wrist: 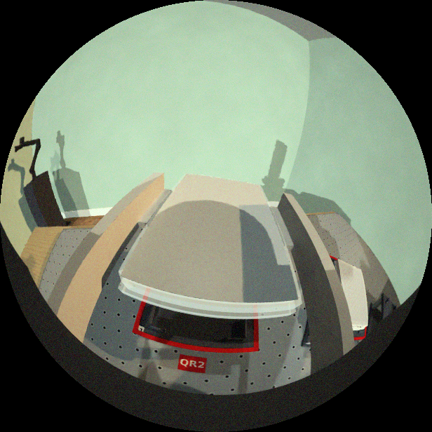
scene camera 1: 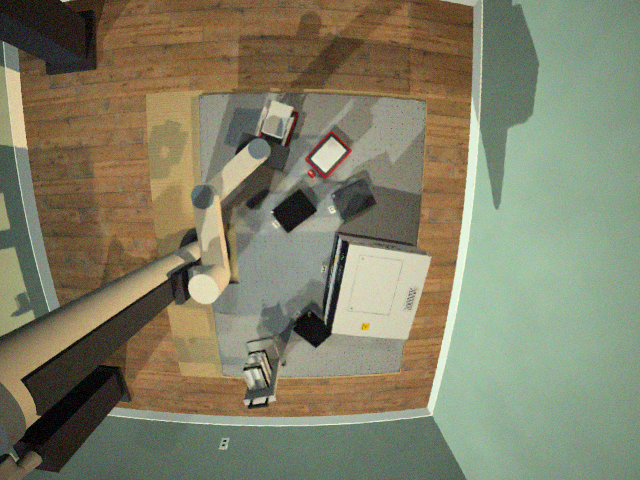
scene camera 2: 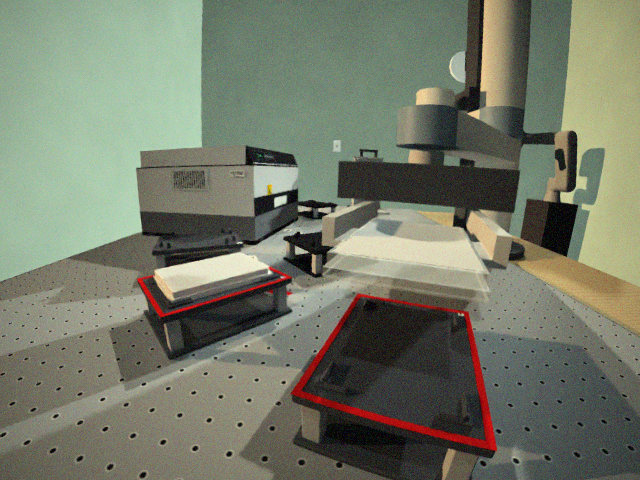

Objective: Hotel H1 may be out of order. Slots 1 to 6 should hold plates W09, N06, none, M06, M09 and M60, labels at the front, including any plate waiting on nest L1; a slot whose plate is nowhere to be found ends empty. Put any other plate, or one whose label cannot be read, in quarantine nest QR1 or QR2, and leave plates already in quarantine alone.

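Frame: origin at the arm's base, x right, y ahead, z up, level; metres.
Seen in the pictures: gripper, fingertip midpoint: (scene camera 1: 279, 112) (scene camera 2: 409, 241).
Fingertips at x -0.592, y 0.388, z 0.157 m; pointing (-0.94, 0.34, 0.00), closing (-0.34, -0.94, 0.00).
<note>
Pixels of each thing's top centre, then the offset from my fingertips to it.
- white lidded plate, top centre: (scene camera 2: 412, 236) (scene camera 1: 276, 119) dx +0.023, dy -0.008, dz -0.002 m
- red-rimmed nest QR2, top centre: (scene camera 2: 403, 341) (scene camera 1: 278, 125) dx +0.025, dy -0.013, dz -0.090 m
- red-rimmed nest, top centre: (scene camera 2: 212, 275) (scene camera 1: 328, 154) dx +0.142, dy +0.198, dz -0.089 m
- white plate, top centre: (scene camera 2: 212, 268) (scene camera 1: 328, 154) dx +0.142, dy +0.198, dz -0.080 m
- dark nest, top centre: (scene camera 2: 198, 234) (scene camera 1: 354, 199) dx +0.329, dy +0.315, dz -0.084 m
- large white instrument, top centre: (scene camera 2: 225, 151) (scene camera 1: 381, 296) dx +0.696, dy +0.400, dz +0.100 m
My gripper (scene camera 1: 278, 121) (scene camera 2: 413, 235) (wrist: 222, 191) is shut on a white lidded plate (scene camera 1: 279, 111) (scene camera 2: 403, 249) (wrist: 200, 240), held level above nest QR2 with a gap. No readable label shows on it. The red-rimmed nest QR2 (scene camera 1: 295, 124) (scene camera 2: 480, 382) (wrist: 257, 335) has no plate on it. The other red-rimmed nest (scene camera 1: 338, 164) (scene camera 2: 222, 298) (wrist: 361, 335) bears a white plate (scene camera 1: 328, 154) (scene camera 2: 211, 274) (wrist: 354, 295). Hotel H1 (scene camera 1: 261, 395) stands at the bottom of the first scene view with several plates; their labels cannot be read. In the second scene view it is mostly hidden.
A black nest (scene camera 1: 294, 210) (scene camera 2: 310, 240) stands mid-deck, with a dark nest (scene camera 1: 354, 199) (scene camera 2: 196, 245) beside it. Another black nest (scene camera 1: 312, 328) (scene camera 2: 316, 206) stands near the hotel. A large white instrument (scene camera 1: 379, 289) (scene camera 2: 201, 191) stands at the deck's side.
</note>
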